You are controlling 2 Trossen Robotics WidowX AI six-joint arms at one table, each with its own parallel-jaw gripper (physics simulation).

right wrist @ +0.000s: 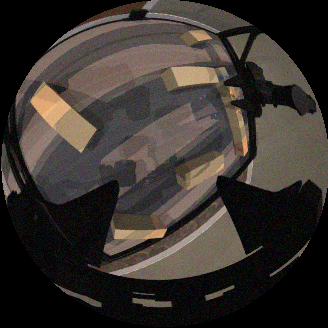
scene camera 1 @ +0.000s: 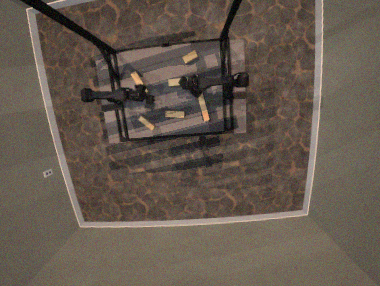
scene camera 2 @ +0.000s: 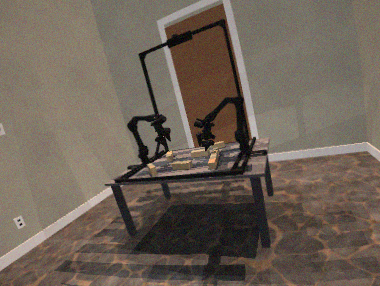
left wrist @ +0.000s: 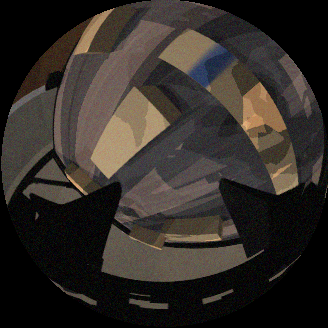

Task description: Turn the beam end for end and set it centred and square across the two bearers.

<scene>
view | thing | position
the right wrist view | my left gripper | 227, 93
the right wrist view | my right gripper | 168, 183
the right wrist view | long beam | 227, 93
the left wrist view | my left gripper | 170, 185
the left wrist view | long beam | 222, 74
</scene>
